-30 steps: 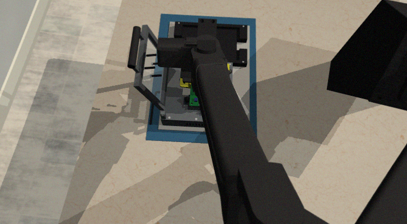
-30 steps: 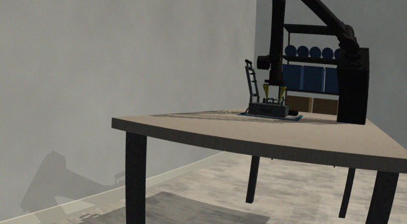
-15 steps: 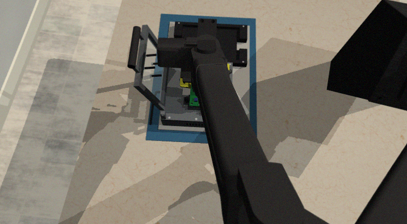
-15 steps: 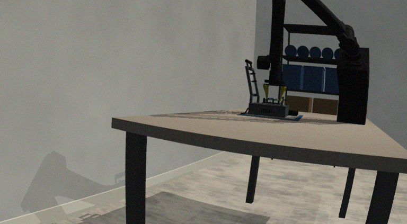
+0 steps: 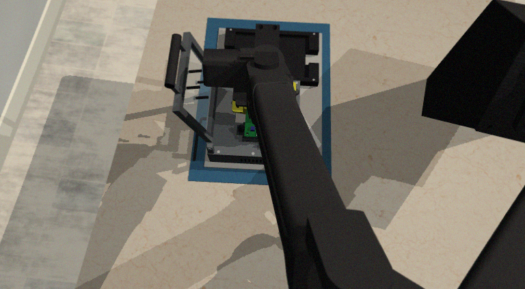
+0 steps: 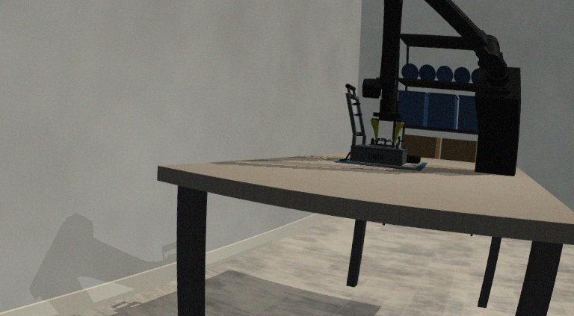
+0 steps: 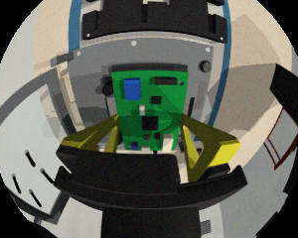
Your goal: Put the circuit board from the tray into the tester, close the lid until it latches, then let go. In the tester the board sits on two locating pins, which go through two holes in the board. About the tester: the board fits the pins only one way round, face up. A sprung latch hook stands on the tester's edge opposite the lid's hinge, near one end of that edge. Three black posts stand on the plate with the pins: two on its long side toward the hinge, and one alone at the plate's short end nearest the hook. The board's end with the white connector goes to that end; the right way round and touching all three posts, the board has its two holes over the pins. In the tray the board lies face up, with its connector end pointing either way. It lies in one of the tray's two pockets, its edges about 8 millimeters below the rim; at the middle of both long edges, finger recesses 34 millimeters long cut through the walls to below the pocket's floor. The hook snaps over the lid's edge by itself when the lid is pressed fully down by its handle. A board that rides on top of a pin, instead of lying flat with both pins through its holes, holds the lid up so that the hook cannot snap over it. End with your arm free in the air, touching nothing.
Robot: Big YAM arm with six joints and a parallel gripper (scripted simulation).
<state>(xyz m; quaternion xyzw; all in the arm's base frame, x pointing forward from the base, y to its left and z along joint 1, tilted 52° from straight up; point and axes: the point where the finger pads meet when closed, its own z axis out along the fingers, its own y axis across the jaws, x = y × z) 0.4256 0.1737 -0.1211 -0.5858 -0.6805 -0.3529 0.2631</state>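
Right now the green circuit board is right at my hand. From my hand the other things lie so: see-through lid 120 mm ahead, 90 mm above, 20 mm to the left.
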